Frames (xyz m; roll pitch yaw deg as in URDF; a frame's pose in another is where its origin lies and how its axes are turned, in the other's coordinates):
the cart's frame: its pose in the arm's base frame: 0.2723 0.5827 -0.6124 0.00 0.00 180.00
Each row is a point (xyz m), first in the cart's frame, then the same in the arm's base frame.
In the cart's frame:
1: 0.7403 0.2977 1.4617
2: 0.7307 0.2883 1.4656
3: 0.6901 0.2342 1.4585
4: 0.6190 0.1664 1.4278
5: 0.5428 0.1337 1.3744
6: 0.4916 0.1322 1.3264
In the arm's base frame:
1: -0.4680 0.2850 0.8493
2: -0.4584 0.2944 0.8532
3: -0.4178 0.3485 0.8461
4: -0.3467 0.4163 0.8154
5: -0.2705 0.4490 0.7620
6: -0.2193 0.4505 0.7140

